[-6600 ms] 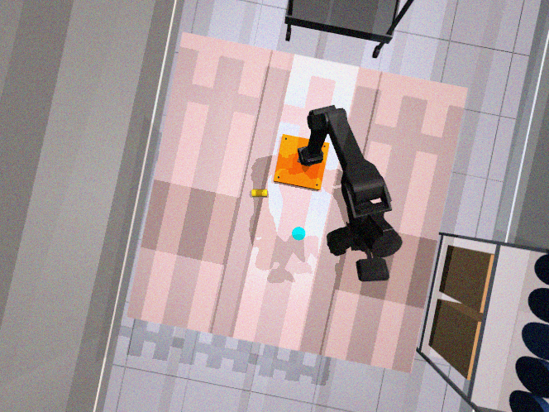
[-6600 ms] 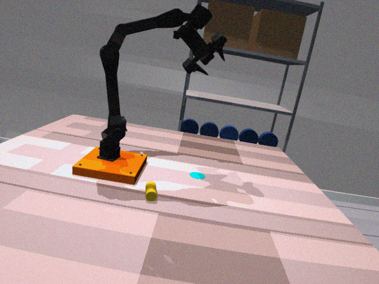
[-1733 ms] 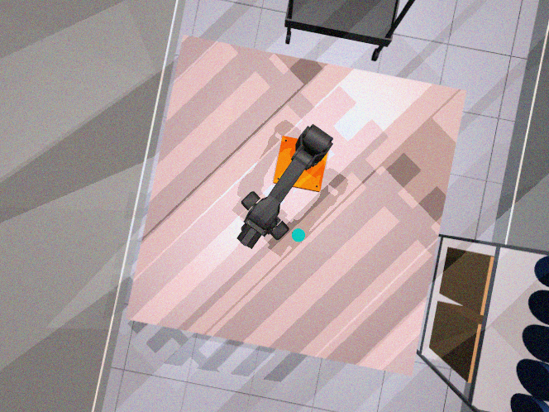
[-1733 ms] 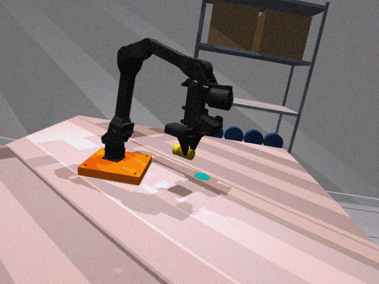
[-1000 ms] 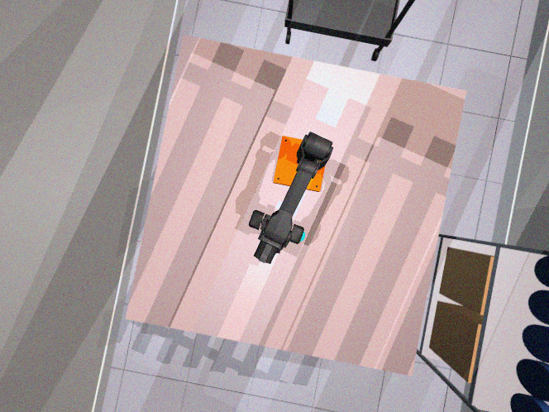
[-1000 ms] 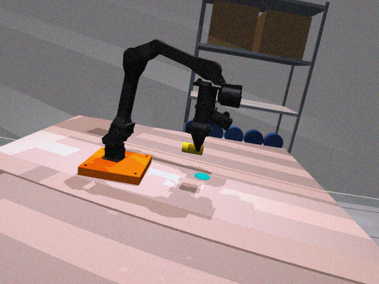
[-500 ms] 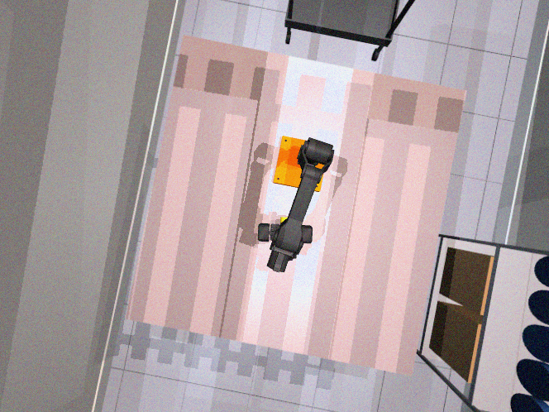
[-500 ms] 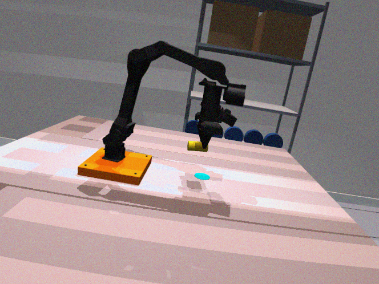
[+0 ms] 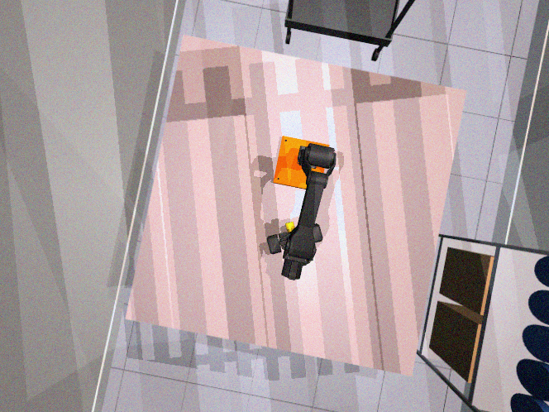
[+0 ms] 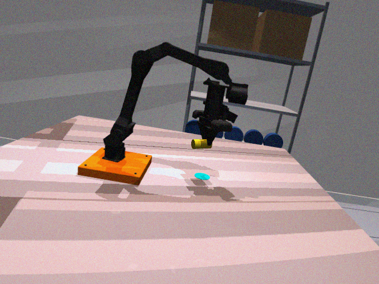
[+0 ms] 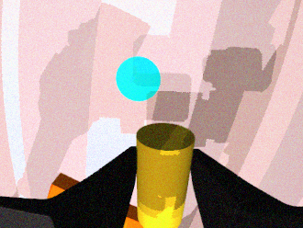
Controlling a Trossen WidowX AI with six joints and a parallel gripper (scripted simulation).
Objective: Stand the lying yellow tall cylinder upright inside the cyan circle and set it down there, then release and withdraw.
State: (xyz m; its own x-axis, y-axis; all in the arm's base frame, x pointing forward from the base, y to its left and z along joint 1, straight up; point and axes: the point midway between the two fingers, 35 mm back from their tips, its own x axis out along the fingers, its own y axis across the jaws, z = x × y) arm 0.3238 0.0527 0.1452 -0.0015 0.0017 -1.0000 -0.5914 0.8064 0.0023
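Now: gripper tip 140 mm above the cyan circle and 40 mm to the right of it. The rest, counted from my gripper tip: yellow cylinder 20 mm behind, 10 mm to the right.
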